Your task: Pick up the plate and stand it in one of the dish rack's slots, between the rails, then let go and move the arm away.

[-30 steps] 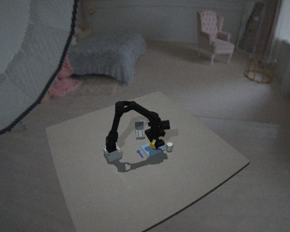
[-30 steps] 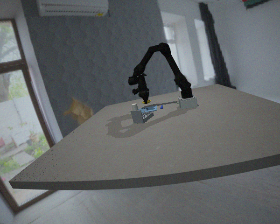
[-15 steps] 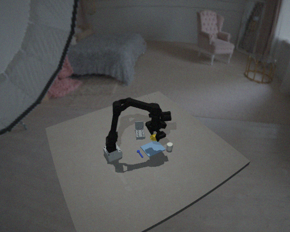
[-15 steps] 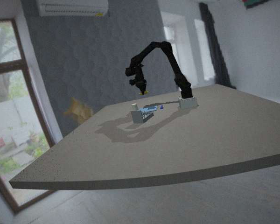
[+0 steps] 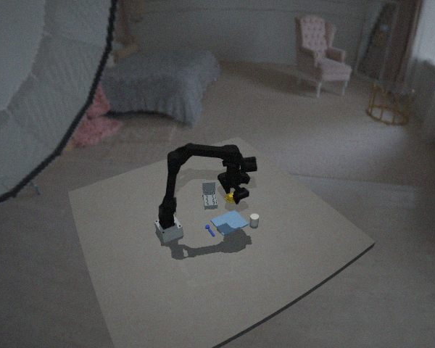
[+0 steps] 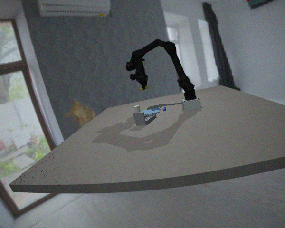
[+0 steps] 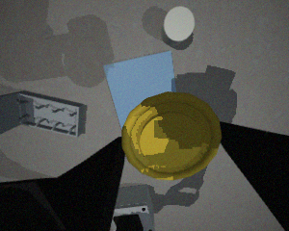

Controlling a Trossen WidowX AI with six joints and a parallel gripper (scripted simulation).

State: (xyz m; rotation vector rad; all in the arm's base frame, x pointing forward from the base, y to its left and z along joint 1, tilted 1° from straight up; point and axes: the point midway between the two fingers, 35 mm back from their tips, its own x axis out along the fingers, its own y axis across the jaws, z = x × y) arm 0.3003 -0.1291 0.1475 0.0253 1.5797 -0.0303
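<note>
My gripper tip is now 230 mm to the right of the grey dish rack, 150 mm above it and 10 mm short of it. From my gripper tip the other things lie so: yellow plate 10 mm above; then blue spoon 170 mm below, 120 mm behind, 30 mm to the left; then white cup 150 mm below, 100 mm ahead, 50 mm to the right.
</note>
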